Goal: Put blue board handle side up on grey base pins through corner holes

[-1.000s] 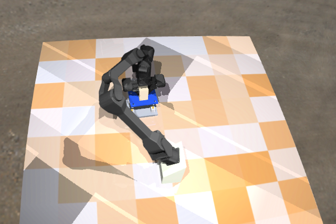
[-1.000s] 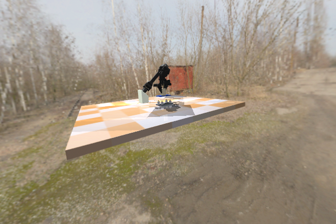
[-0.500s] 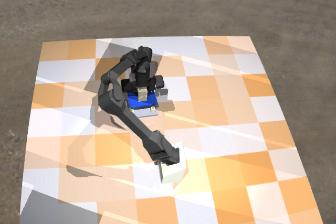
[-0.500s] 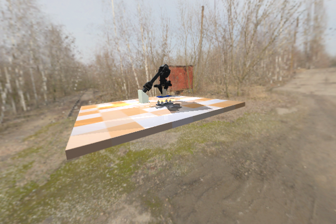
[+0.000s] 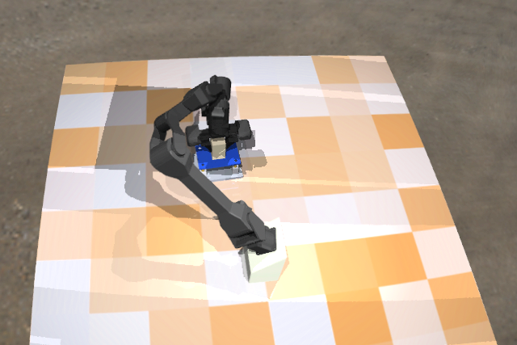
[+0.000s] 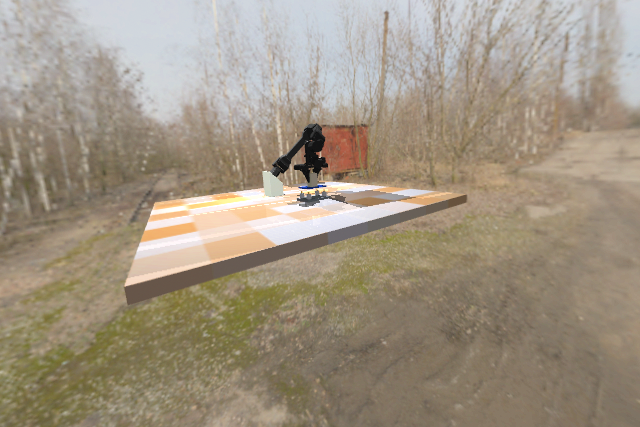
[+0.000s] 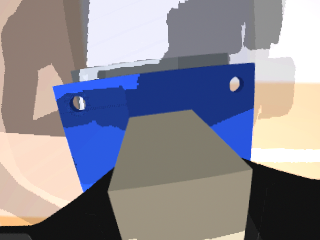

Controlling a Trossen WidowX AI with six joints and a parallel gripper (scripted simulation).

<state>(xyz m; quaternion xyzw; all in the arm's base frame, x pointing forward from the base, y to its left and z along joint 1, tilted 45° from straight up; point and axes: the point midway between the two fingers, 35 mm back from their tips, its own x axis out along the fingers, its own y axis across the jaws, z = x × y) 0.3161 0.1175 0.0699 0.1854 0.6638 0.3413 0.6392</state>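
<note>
Now: the grey base 90 mm below my gripper tip. Also, from my gripper tip: flat blue board: 10 mm below.
</note>
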